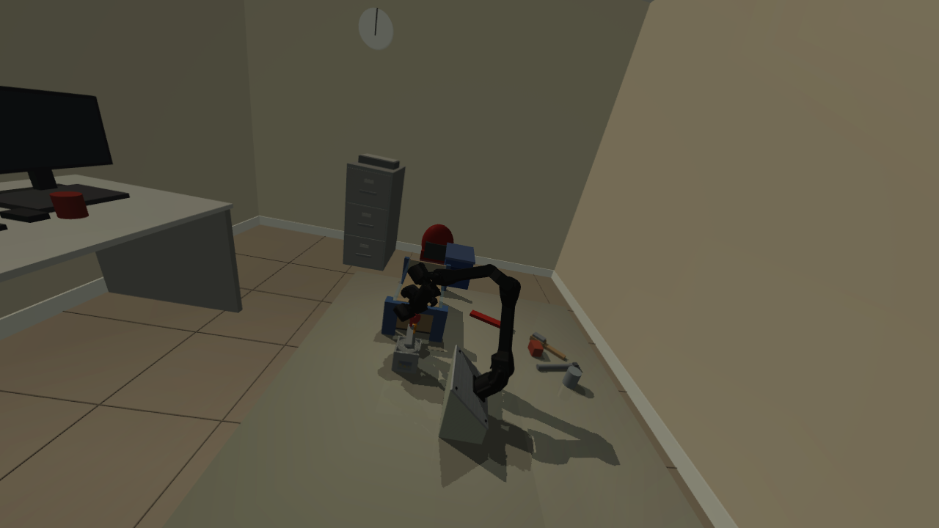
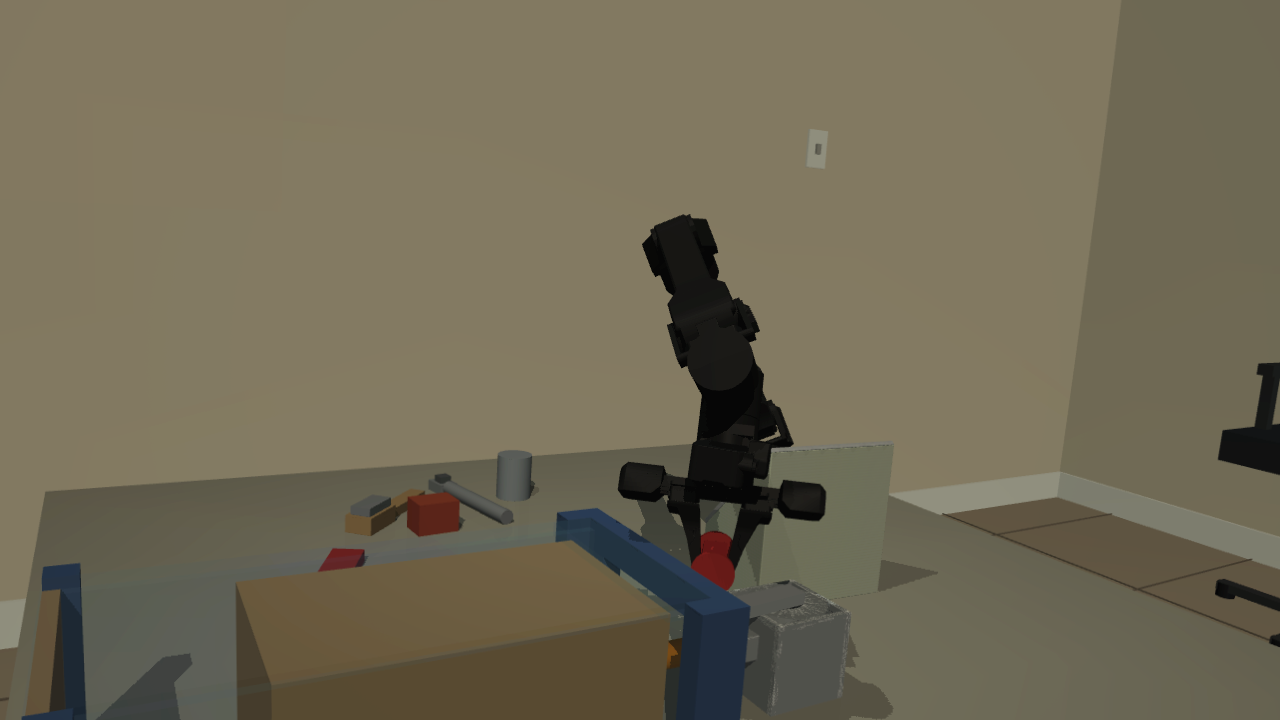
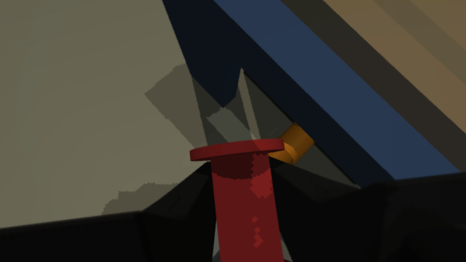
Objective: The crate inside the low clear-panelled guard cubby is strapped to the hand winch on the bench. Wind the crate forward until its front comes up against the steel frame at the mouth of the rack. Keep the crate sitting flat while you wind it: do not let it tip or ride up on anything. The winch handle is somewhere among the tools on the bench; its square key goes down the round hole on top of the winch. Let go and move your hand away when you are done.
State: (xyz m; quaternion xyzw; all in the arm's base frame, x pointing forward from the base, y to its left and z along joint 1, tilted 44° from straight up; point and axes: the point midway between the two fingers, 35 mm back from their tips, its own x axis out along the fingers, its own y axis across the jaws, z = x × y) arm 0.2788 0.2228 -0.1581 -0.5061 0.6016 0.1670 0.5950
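Now: gripper tip 5 cm past the winch handle, 3 cm above it and 2 cm to the left of it. Round my gripper tip: clear-panelled cubby (29 cm ahead, 2 cm to the right, 2 cm below); grey winch (13 cm behind, 10 cm below, 4 cm to the right); red knob (2 cm to the right, 1 cm behind).
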